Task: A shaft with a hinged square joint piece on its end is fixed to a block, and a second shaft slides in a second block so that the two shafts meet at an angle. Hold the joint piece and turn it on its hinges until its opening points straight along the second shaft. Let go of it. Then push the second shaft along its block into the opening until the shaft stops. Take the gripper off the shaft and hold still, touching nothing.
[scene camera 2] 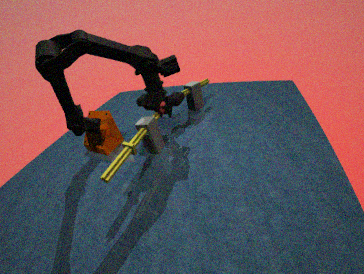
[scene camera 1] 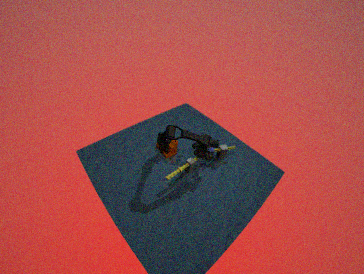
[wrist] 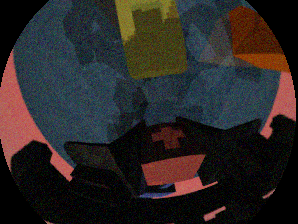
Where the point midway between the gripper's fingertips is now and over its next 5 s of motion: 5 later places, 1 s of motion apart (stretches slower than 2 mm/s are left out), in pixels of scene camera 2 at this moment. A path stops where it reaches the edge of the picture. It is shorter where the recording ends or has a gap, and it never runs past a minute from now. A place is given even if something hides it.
The gripper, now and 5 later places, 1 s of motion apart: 166, 117; 163, 110; 158, 88; 151, 86; 117, 144; 115, 159
